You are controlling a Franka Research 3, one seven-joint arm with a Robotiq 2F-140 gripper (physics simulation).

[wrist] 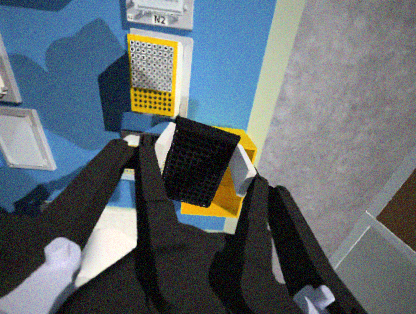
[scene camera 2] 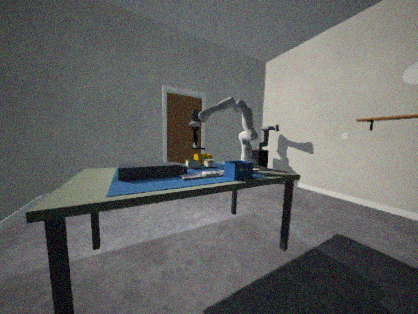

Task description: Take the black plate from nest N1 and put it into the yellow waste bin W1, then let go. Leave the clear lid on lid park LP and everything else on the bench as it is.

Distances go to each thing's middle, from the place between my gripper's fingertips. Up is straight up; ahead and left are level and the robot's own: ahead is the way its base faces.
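There's a long black box (scene camera 2: 152, 169) that's 15 cm below my hand, 44 cm ahead of it and 32 cm to the left of it. The black plate (wrist: 197, 160), meanwhile, is 4 cm behind my hand and 1 cm to the left of it.
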